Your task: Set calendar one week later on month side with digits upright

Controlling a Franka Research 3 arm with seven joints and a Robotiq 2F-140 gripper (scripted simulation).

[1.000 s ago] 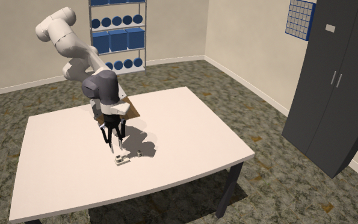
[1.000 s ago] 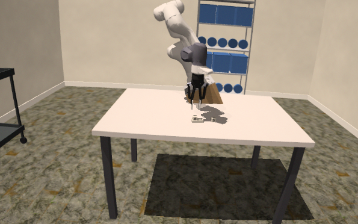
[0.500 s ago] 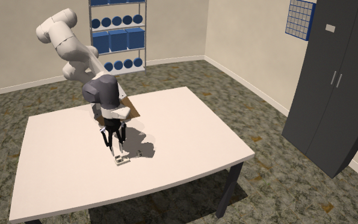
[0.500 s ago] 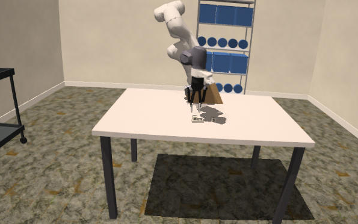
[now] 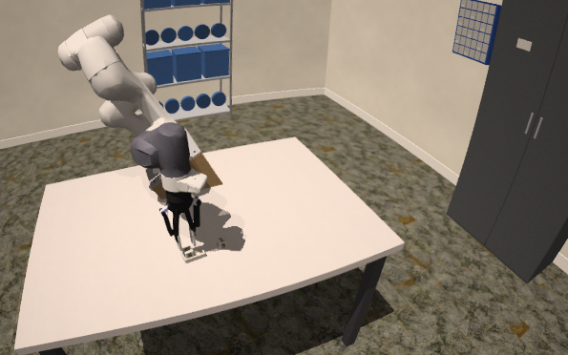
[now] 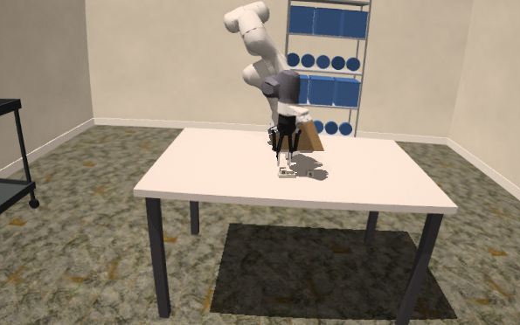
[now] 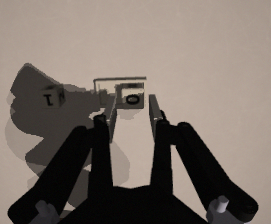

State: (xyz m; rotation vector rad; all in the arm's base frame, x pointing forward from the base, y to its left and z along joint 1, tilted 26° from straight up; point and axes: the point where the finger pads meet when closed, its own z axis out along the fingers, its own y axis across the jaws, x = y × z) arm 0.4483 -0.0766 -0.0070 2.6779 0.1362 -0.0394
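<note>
Now: hand 2 cm to the right of the grey tray and 7 cm above it. From my hand the other things lie so: cube 1 cm behind, 12 cm to the left, 7 cm below.
</note>
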